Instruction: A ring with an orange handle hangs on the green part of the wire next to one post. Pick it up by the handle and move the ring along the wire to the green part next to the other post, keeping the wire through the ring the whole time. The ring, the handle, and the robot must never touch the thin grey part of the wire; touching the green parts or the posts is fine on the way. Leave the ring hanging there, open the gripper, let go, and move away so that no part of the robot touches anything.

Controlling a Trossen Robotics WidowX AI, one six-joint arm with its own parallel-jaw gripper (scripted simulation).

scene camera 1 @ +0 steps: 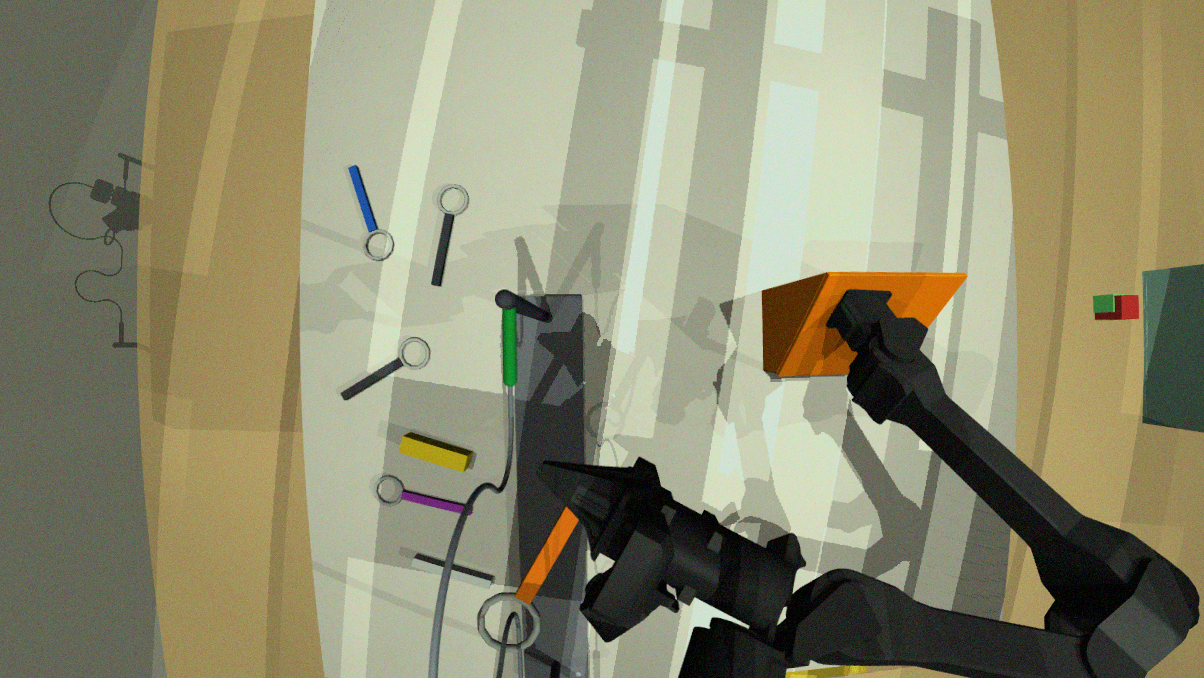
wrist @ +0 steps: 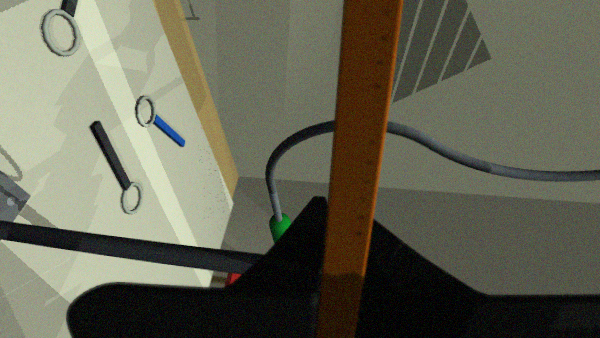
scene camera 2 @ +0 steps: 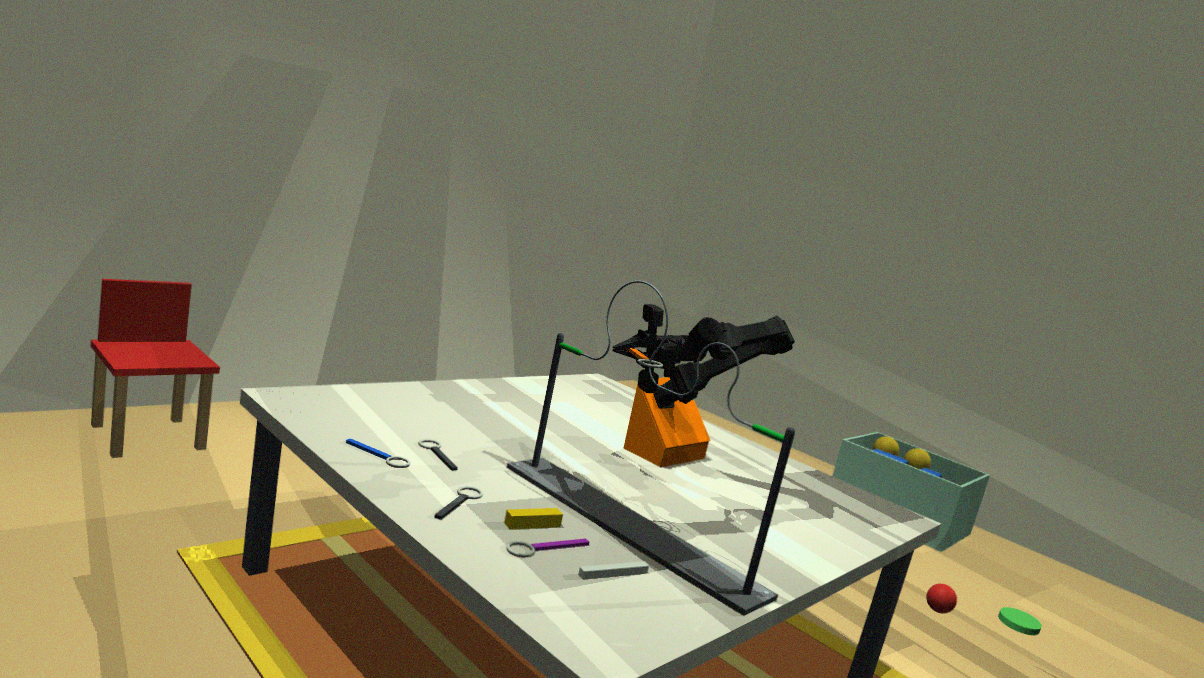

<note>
I see my gripper (scene camera 1: 539,466), a black ring (scene camera 1: 442,251), a yellow block (scene camera 1: 414,445) and a black ring (scene camera 1: 400,361).
The yellow block is seen too in scene camera 2 (scene camera 2: 538,517). My gripper is seen too in the wrist view (wrist: 328,209) and in scene camera 2 (scene camera 2: 613,348). The wrist view misses the yellow block: it is out of frame.
</note>
